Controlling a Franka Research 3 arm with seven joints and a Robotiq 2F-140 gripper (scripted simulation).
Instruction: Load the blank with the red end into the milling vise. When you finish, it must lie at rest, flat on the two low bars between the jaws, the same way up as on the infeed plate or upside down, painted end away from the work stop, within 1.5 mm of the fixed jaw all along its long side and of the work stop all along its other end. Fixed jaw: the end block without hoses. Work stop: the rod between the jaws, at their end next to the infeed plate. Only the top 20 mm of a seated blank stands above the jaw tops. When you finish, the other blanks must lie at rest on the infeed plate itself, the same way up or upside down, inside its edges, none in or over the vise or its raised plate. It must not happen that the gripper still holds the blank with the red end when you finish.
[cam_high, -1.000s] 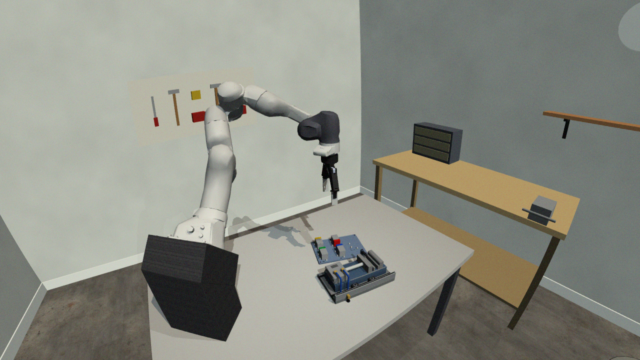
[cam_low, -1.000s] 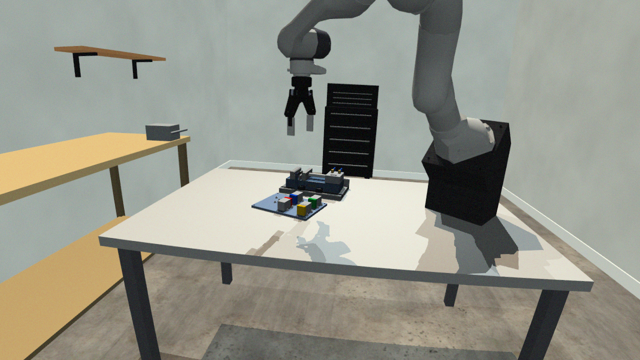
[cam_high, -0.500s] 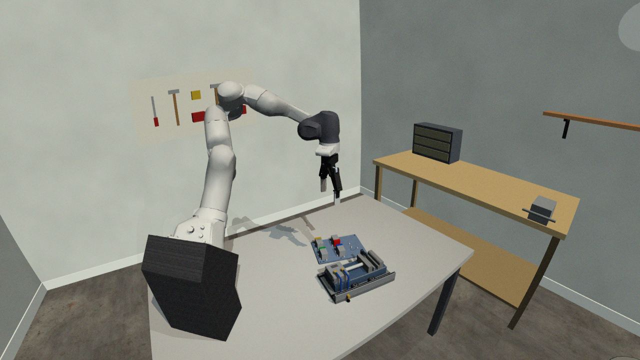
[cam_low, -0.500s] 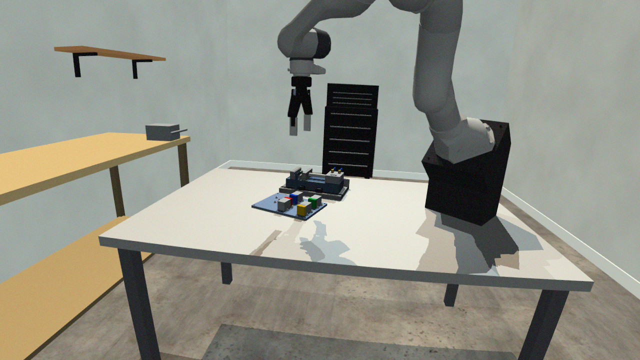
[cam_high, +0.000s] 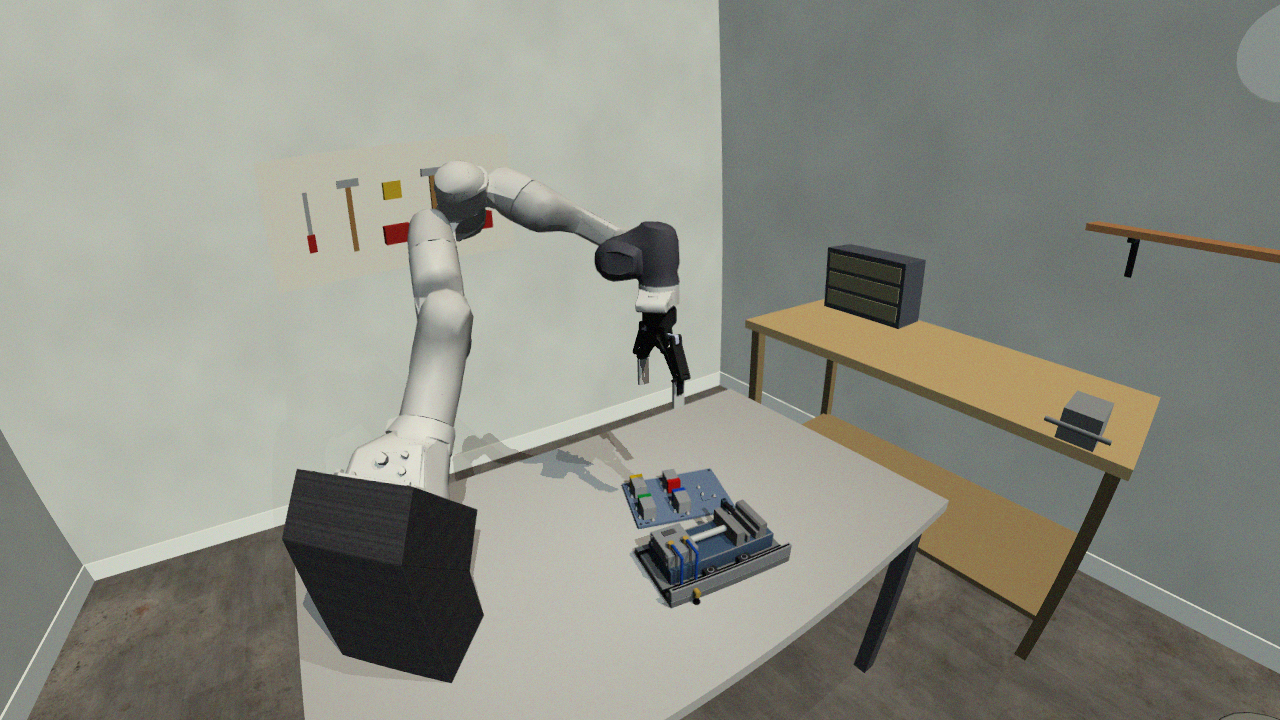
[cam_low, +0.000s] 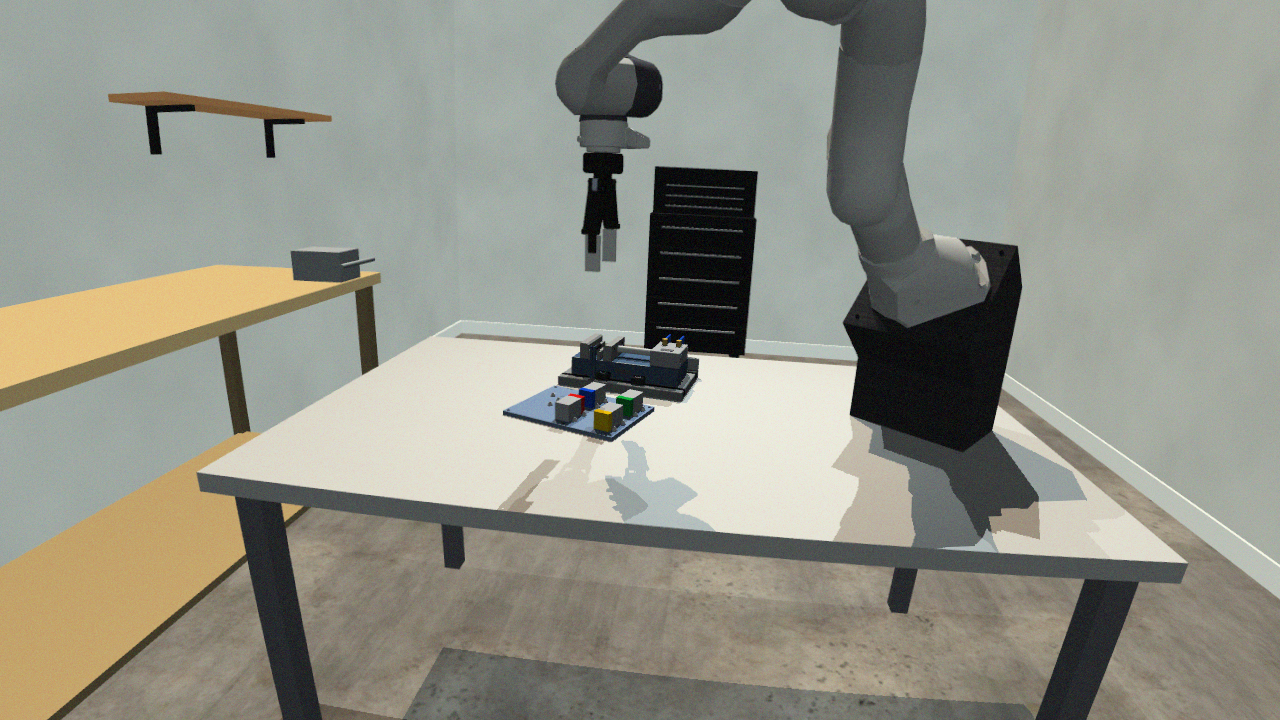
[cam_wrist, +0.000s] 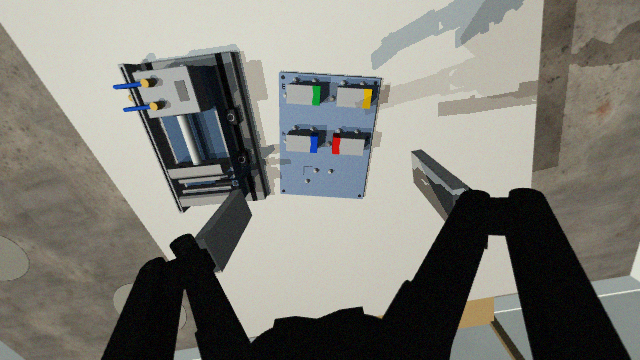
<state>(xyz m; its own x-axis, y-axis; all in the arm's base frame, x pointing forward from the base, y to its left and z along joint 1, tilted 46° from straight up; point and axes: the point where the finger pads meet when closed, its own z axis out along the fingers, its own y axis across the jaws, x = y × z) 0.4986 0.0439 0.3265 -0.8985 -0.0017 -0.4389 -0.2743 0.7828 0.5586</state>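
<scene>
My gripper is now 32 cm above the blue infeed plate and 4 cm short of it. From my hand the other things lie so: blue-ended blank: 29 cm below, 5 cm to the right, 4 cm ahead; yellow-ended blank: 29 cm below, 5 cm to the left, 5 cm behind; green-ended blank: 29 cm below, 5 cm to the right, 5 cm behind.
</scene>
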